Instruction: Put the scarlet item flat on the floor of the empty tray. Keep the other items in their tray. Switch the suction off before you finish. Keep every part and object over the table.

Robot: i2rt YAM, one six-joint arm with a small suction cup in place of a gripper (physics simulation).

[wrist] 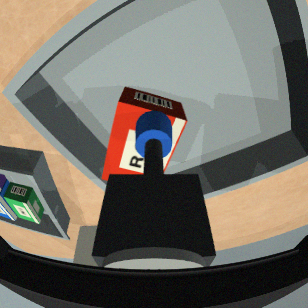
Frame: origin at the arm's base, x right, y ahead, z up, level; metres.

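Where they show: hand, its tool point: (153, 121).
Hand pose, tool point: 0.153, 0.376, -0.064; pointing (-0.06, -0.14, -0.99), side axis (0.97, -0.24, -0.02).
After its pixels a point has its place, as x, y, z.
The scarlet box (113, 137) {0.119, 0.376, -0.052} has a white label with a letter R and a dark red end with a barcode. It hangs from my blue suction cup (153, 142) {0.153, 0.376, -0.064}, which is pressed on its labelled face. The box overlaps the near left part of the large grey tray (292, 142) {0.310, 0.305, -0.079} in the view and covers part of its wall. The floor of that tray shows no other item. How high the box is above the tray floor is hard to tell. The lower end of the box is hidden behind my black wrist part.
A smaller grey tray (25, 159) {-0.036, 0.348, -0.082} stands at the left edge of the view. A green box (24, 204) {-0.111, 0.265, -0.063} and a blue box (7, 206) {-0.169, 0.262, -0.060} lie in it, with part of a purple box (2, 182) {-0.155, 0.304, -0.086}. Wooden table shows between the trays and along the large tray's near side.
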